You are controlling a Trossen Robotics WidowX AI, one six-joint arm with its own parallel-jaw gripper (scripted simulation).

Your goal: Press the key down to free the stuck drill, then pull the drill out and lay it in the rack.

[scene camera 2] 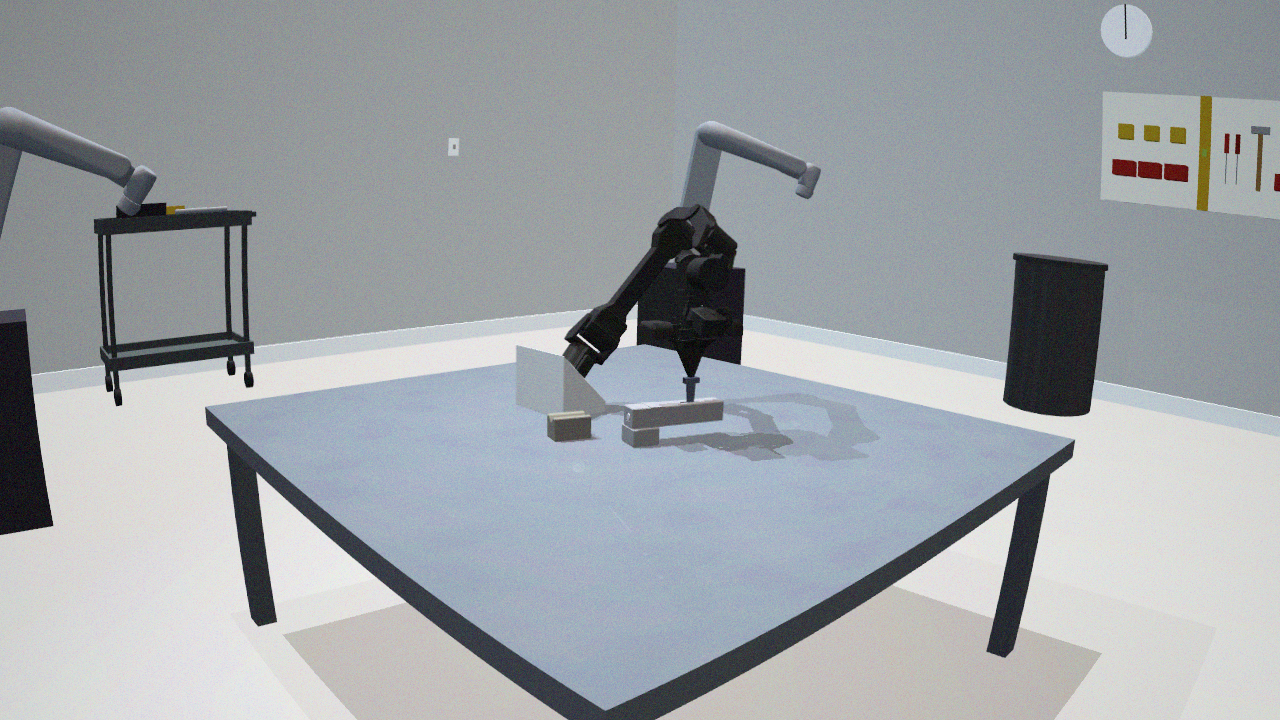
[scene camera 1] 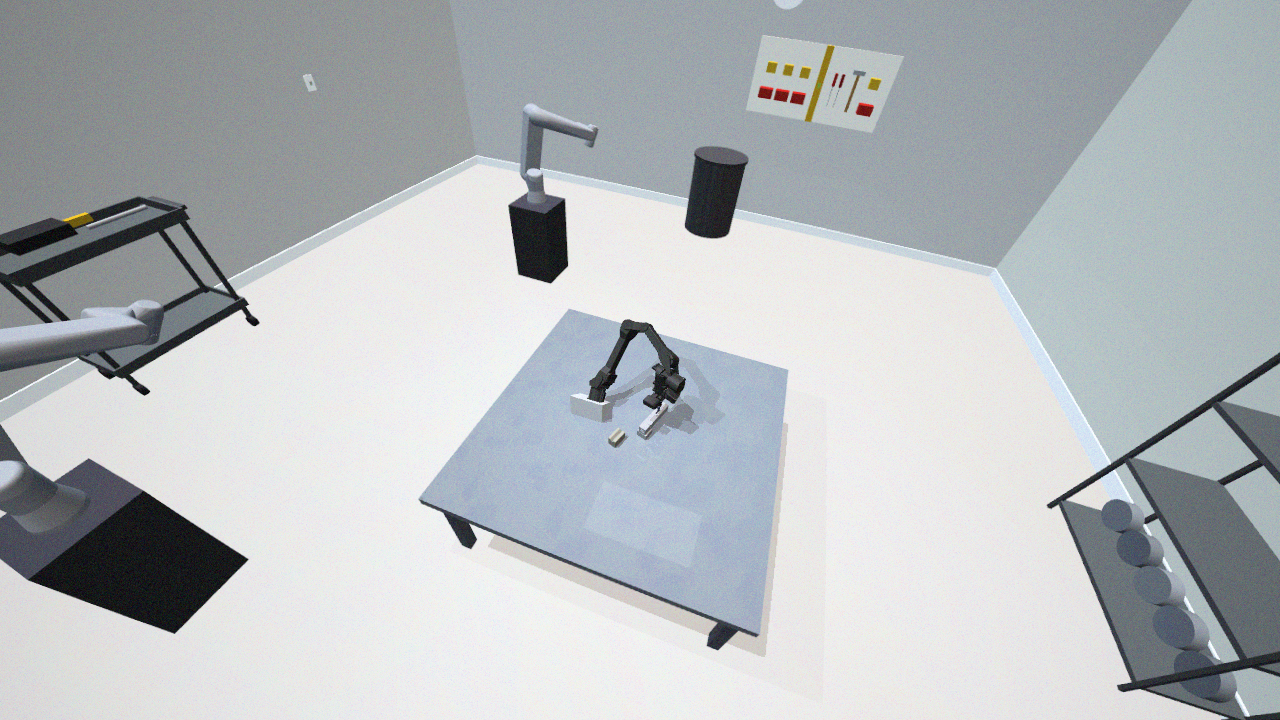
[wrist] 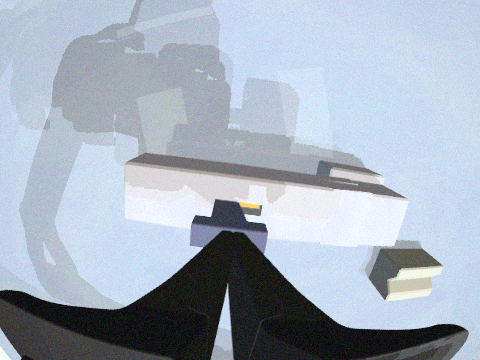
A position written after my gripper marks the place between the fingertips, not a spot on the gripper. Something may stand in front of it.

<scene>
In view: my gripper (scene camera 2: 690,377), a dark key (wrist: 226,214) and a tan rack (scene camera 2: 567,426).
My gripper also shows in the wrist view (wrist: 231,241). The tan rack also shows in the wrist view (wrist: 398,274).
</scene>
